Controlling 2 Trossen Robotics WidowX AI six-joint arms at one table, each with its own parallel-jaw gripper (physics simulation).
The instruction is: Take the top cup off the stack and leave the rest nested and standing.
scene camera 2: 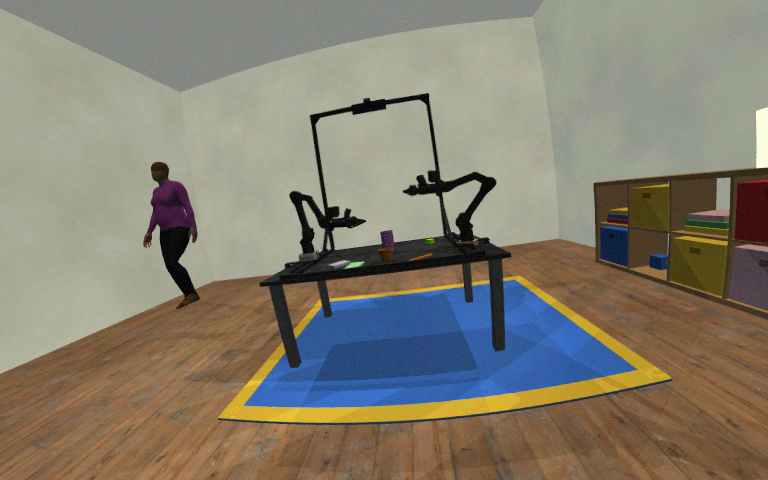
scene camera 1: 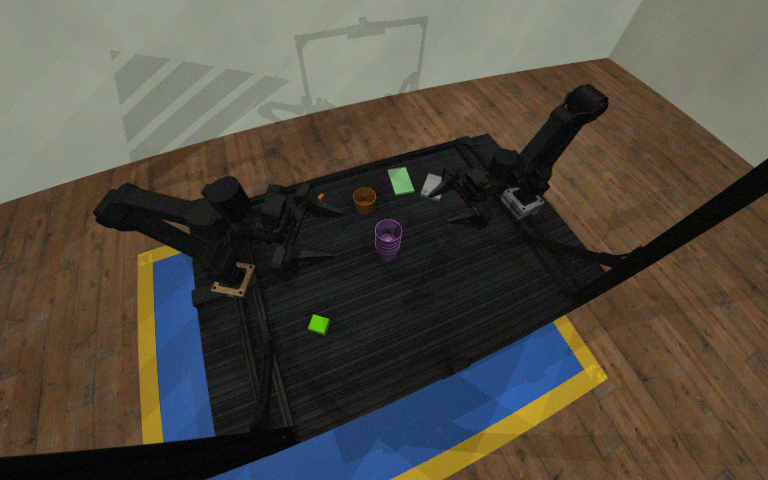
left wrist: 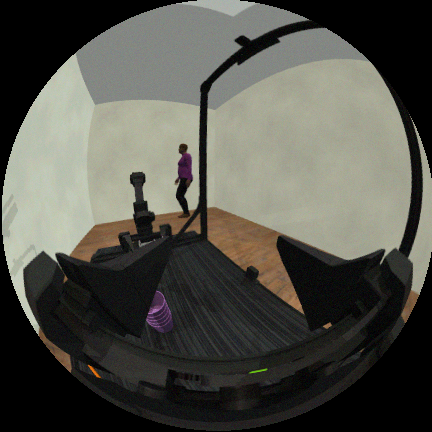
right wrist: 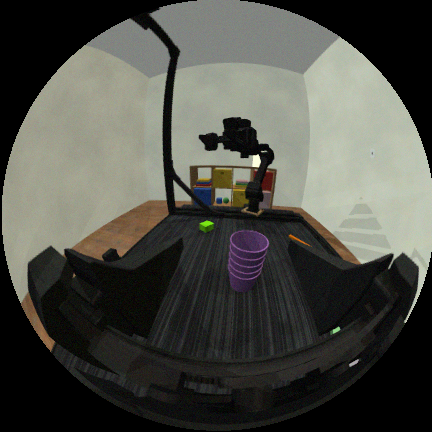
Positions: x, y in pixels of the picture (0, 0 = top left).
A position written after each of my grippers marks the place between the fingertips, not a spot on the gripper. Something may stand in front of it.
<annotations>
My left gripper (left wrist: 224, 241) is open, with nothing in its grasp. My right gripper (scene camera 1: 437, 209) is open and holds nothing.
</annotations>
